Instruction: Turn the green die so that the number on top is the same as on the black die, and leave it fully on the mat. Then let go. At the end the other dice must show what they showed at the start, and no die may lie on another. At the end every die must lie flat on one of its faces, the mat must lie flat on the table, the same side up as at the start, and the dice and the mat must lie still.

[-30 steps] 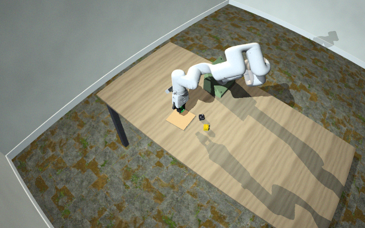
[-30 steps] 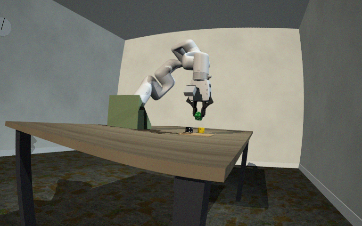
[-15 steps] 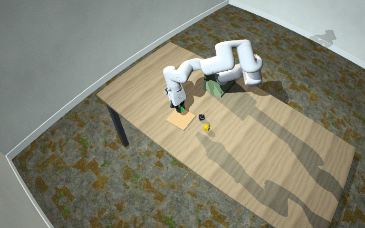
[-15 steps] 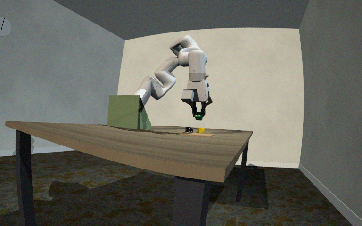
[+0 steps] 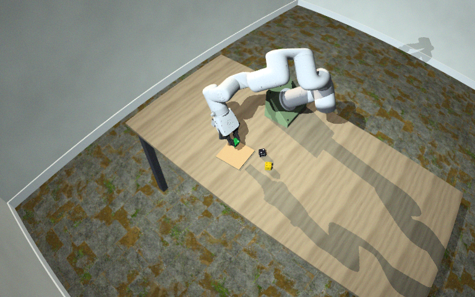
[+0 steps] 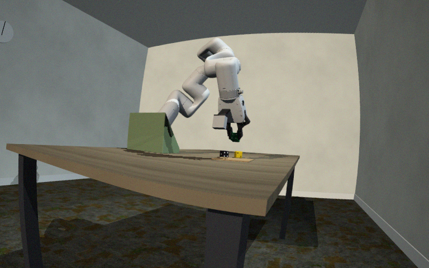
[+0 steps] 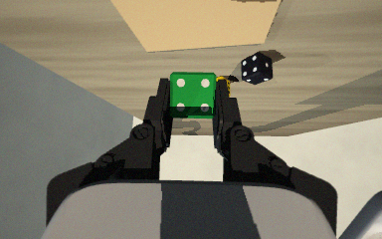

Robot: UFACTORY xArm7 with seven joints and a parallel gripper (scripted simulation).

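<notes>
Now: hand 1 cm to the right of the green die and 2 cm above it. The rest, counted from my hand: black die: 9 cm behind, 10 cm to the left, 9 cm below; then yellow die: 5 cm behind, 18 cm to the left, 9 cm below; then tan mat: 1 cm to the left, 10 cm below.
</notes>
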